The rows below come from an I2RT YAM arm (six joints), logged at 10 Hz.
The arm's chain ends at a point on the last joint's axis. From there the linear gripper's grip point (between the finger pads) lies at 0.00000 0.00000 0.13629 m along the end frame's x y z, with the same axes.
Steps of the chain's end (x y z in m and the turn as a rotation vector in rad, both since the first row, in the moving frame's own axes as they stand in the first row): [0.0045, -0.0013, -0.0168, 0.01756, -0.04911, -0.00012]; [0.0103, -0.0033, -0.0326, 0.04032, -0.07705, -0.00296]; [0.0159, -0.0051, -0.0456, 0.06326, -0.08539, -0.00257]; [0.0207, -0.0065, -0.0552, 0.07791, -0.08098, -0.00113]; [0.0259, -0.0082, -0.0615, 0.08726, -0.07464, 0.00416]
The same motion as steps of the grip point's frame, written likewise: [-0.0022, -0.0037, -0.0170, 0.01756, -0.04911, -0.00012]; [-0.0002, -0.0088, -0.0331, 0.04032, -0.07705, -0.00296]; [0.0043, -0.0137, -0.0464, 0.06326, -0.08539, -0.00257]; [0.0097, -0.0171, -0.0561, 0.07791, -0.08098, -0.00113]; [0.0158, -0.0201, -0.0624, 0.08726, -0.07464, 0.00416]
